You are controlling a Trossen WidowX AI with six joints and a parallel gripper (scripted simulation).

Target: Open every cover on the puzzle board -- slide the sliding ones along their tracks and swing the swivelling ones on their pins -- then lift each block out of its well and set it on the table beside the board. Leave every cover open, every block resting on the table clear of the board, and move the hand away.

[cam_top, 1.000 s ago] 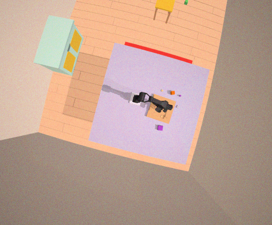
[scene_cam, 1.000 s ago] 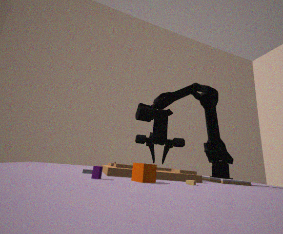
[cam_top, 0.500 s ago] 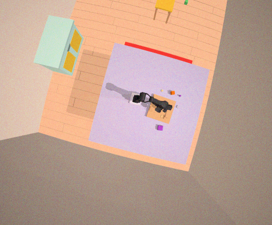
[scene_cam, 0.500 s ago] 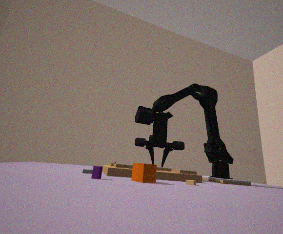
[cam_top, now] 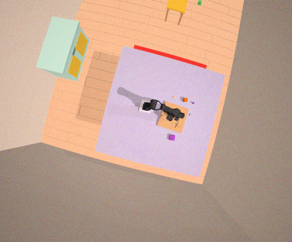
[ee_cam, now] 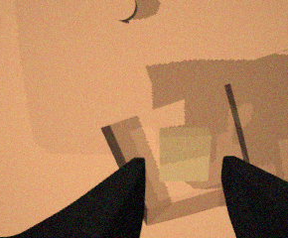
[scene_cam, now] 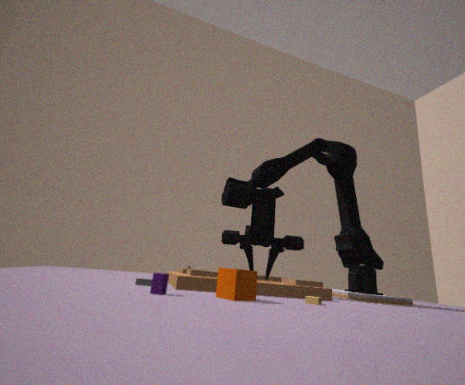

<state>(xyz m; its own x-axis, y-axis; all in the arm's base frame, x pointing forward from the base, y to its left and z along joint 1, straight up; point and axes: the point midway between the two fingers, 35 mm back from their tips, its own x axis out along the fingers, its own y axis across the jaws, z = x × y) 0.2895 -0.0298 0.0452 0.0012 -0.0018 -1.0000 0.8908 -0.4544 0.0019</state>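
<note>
My gripper tip is 40 mm short of the wooden puzzle board, 10 mm to the left of it and 10 mm above it. Round my gripper tip: grey flat piece (250 mm ahead, 40 mm to the left, 20 mm below); orange block (200 mm to the left, 150 mm ahead, 10 mm below).
</note>
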